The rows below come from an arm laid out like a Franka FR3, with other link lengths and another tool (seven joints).
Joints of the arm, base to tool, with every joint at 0 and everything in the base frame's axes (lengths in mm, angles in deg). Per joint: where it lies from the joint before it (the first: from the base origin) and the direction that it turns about. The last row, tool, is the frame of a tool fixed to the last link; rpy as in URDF.
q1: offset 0 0 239.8 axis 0 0 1
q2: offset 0 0 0 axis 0 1 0
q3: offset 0 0 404.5 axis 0 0 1
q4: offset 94.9 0 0 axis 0 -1 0
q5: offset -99.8 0 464.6 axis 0 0 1
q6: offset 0 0 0 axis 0 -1 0
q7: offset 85.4 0 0 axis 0 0 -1
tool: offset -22 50 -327.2 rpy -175.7 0 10.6
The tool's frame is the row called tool.
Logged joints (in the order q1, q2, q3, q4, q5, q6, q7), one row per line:
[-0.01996, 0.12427, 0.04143, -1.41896, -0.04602, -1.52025, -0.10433]
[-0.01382, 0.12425, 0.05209, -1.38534, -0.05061, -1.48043, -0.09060]
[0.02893, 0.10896, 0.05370, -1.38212, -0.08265, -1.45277, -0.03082]
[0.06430, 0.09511, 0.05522, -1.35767, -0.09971, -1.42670, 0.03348]
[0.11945, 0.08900, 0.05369, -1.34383, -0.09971, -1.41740, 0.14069]
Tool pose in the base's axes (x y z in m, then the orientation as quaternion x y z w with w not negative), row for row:
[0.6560, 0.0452, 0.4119, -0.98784, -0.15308, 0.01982, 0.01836]
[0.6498, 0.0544, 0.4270, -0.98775, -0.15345, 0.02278, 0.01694]
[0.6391, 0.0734, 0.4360, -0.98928, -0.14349, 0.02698, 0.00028]
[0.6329, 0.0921, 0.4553, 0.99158, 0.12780, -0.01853, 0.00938]
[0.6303, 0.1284, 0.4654, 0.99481, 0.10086, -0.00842, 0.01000]
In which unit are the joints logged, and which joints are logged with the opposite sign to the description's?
The joints are logged in radians. Opposite sign: q6.
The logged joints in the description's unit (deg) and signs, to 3 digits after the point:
[-1.144, 7.120, 2.374, -81.300, -2.637, 87.104, -5.978]
[-0.792, 7.119, 2.985, -79.374, -2.900, 84.822, -5.191]
[1.658, 6.243, 3.077, -79.190, -4.735, 83.238, -1.766]
[3.684, 5.449, 3.164, -77.789, -5.713, 81.744, 1.918]
[6.844, 5.099, 3.076, -76.996, -5.713, 81.211, 8.061]

